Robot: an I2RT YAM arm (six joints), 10 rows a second.
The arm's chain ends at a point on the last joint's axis. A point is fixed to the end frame.
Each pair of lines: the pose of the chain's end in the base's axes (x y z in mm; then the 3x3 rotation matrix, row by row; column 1 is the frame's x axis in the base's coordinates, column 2 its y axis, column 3 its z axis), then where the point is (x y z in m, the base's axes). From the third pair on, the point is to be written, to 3 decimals.
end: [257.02, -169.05, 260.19], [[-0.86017, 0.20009, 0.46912], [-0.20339, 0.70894, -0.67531], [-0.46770, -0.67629, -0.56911]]
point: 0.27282 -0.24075 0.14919
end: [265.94, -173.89, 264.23], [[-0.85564, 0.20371, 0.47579], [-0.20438, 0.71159, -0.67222], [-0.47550, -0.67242, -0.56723]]
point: 0.28288 -0.24520 0.15315
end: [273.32, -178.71, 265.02], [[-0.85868, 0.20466, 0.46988], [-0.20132, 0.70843, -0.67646], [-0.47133, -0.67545, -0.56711]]
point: 0.289 -0.250 0.154
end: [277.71, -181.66, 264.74], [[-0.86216, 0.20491, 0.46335], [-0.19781, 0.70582, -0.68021], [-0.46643, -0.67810, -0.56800]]
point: 0.293 -0.254 0.154
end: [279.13, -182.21, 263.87], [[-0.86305, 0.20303, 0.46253], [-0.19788, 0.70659, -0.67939], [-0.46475, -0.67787, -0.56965]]
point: 0.294 -0.254 0.153
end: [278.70, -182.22, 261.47], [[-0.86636, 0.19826, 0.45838], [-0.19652, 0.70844, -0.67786], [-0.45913, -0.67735, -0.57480]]
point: 0.293 -0.254 0.150
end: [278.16, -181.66, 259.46], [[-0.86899, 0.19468, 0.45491], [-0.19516, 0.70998, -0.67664], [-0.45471, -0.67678, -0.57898]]
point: 0.292 -0.253 0.148
